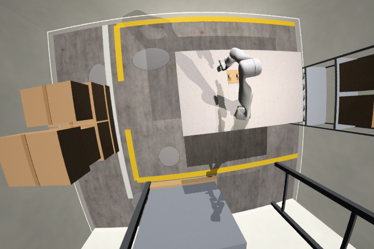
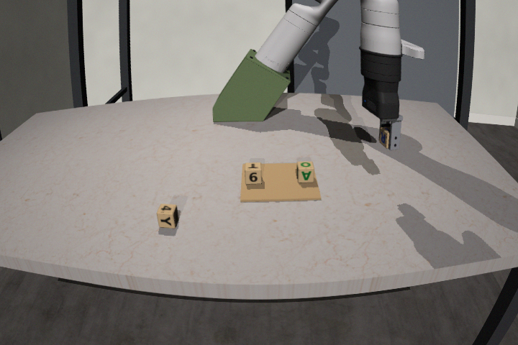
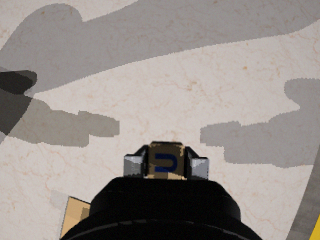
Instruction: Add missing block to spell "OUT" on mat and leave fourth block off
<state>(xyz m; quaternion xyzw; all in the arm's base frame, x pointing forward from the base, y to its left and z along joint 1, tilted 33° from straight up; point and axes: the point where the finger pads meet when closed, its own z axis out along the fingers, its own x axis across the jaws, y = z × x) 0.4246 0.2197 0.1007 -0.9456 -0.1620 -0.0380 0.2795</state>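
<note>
The tan mat is 200 mm to the right of my hand, 120 mm below it and 40 mm behind it.
</note>
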